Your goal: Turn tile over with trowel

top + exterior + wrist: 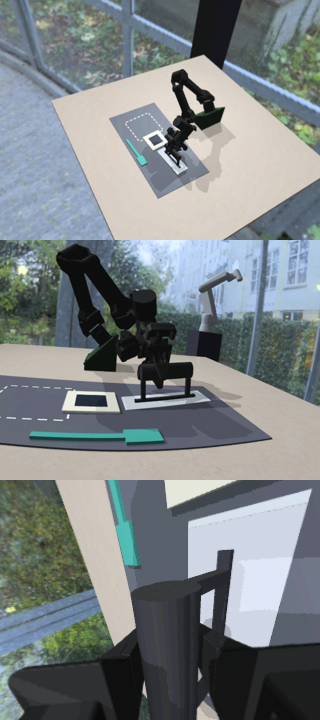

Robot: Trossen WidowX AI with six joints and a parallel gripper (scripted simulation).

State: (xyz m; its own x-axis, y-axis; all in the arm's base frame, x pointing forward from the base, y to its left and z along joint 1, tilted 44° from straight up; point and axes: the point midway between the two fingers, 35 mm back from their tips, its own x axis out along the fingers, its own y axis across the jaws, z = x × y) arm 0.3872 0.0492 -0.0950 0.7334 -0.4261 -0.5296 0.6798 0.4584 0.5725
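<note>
My gripper tip is now 15 cm to the left of the tile, 5 cm above it and 3 cm past it. Round my gripper tip: teal arrow mark: 12 cm to the right, 12 cm ahead, 5 cm below; then grey mat: 13 cm to the right, 8 cm below, 2 cm behind.
</note>
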